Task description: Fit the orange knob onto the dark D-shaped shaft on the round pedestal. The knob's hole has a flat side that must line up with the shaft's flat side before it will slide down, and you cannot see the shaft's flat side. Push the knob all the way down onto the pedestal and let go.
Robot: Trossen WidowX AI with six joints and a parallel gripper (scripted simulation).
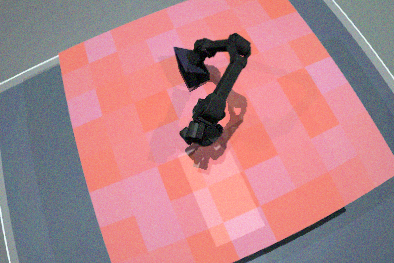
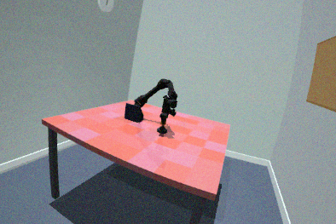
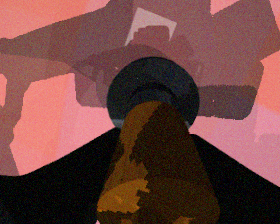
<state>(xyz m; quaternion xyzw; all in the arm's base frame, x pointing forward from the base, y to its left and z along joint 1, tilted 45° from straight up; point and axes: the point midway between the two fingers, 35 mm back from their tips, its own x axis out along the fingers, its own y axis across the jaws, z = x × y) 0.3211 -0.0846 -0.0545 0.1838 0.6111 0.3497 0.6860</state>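
My gripper tip is now 2 cm below the orange knob. The rest, counted from my gripper tip: round dark pedestal (4 cm below).
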